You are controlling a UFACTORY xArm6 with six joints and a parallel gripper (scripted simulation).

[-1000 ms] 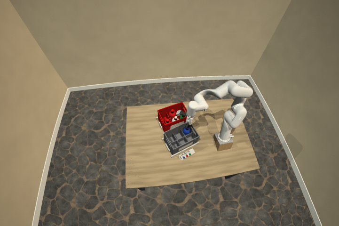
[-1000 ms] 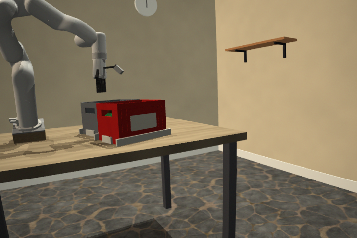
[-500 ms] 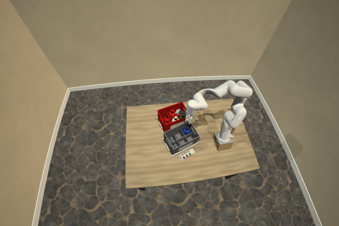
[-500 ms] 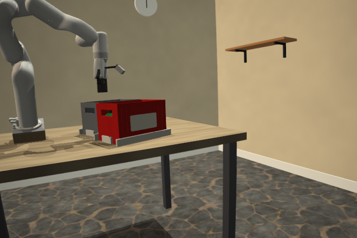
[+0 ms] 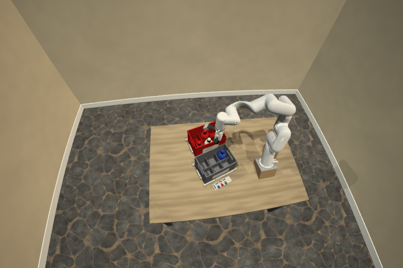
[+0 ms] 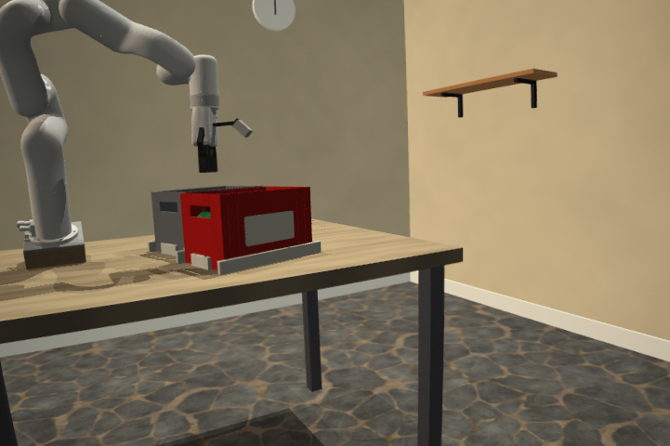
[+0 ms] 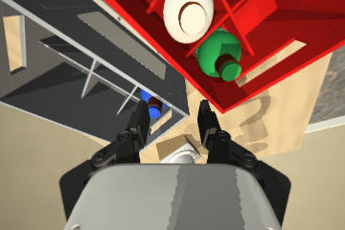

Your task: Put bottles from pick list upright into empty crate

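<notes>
My hand is 16 cm above the red crate, 9 cm to the left of it and 8 cm short of it. The rest, counted from my hand: green-label bottle (15 cm below, 8 cm to the right, 1 cm behind); white-label bottle (15 cm below, 6 cm ahead, 5 cm to the right); blue bottle (15 cm below, 6 cm to the left, 5 cm behind).
</notes>
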